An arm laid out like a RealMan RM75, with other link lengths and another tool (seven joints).
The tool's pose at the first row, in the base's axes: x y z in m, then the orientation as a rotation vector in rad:
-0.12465 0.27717 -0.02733 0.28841 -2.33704 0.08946
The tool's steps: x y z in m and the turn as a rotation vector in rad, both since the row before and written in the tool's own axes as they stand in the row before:
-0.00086 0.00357 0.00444 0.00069 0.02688 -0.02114
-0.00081 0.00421 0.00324 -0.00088 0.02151 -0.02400
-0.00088 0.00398 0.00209 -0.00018 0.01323 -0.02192
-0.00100 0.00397 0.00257 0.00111 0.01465 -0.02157
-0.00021 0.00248 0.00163 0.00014 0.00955 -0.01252
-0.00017 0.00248 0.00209 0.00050 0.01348 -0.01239
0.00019 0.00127 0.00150 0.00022 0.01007 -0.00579
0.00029 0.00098 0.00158 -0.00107 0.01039 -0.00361
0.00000 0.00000 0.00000 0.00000 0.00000 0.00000
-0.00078 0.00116 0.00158 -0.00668 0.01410 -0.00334
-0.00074 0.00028 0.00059 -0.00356 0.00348 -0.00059
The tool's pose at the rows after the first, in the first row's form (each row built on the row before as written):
-0.12798 0.28013 -0.03099 0.31037 -2.30686 0.08332
-0.13080 0.28386 -0.03364 0.33508 -2.28127 0.07326
-0.13280 0.28755 -0.03547 0.35844 -2.26407 0.06387
-0.13517 0.29117 -0.03763 0.38175 -2.24540 0.05640
-0.13698 0.29331 -0.03863 0.39480 -2.23342 0.05170
-0.13918 0.29535 -0.03986 0.40740 -2.21756 0.04823
-0.14081 0.29624 -0.04053 0.41284 -2.20642 0.04733
-0.14248 0.29681 -0.04118 0.41510 -2.19535 0.04625
-0.14248 0.29681 -0.04118 0.41510 -2.19535 0.04625
-0.14362 0.29784 -0.04263 0.41352 -2.18034 0.03990
-0.14376 0.29821 -0.04354 0.41179 -2.17656 0.03638

